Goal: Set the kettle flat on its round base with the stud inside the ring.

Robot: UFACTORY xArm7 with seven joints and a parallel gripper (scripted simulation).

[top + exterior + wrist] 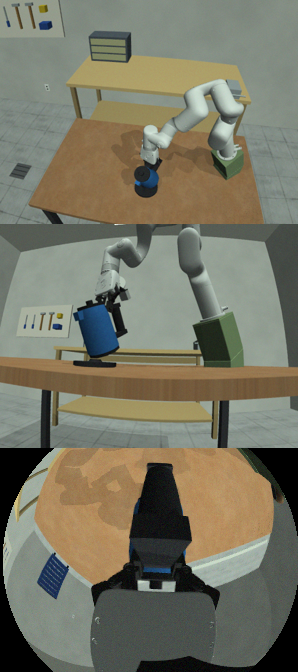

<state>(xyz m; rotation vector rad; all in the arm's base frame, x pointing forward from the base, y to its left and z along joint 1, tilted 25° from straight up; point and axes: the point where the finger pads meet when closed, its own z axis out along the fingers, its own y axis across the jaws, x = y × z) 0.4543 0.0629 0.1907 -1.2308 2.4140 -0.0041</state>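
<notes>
My gripper is now 7 cm above the blue kettle. The rest, counted from my hand: round black base (2 cm ahead, 2 cm to the left, 21 cm below).
</notes>
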